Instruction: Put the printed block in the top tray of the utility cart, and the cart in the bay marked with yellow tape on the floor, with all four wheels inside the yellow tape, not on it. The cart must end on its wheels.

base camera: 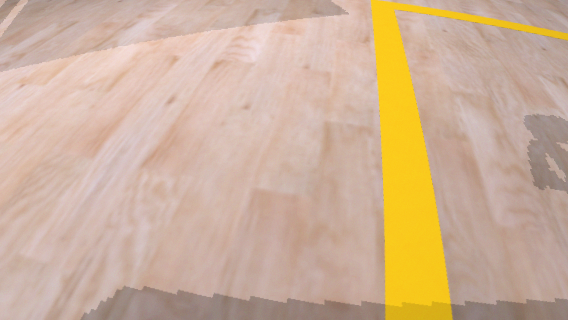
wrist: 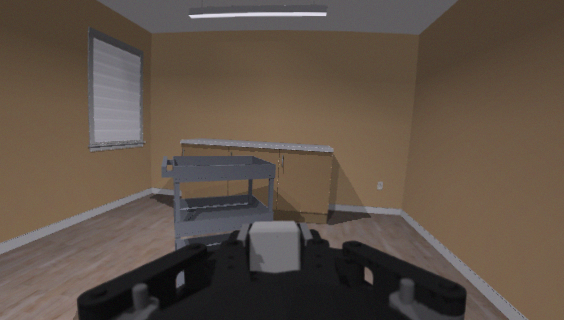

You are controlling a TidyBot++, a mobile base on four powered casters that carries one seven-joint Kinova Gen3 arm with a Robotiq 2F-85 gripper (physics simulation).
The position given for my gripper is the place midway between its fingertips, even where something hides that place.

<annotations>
my gripper: wrist 274,236; not seen in the base camera view (out of frame)
printed block: wrist 274,245; not seen in the base camera view (out of frame)
</annotations>
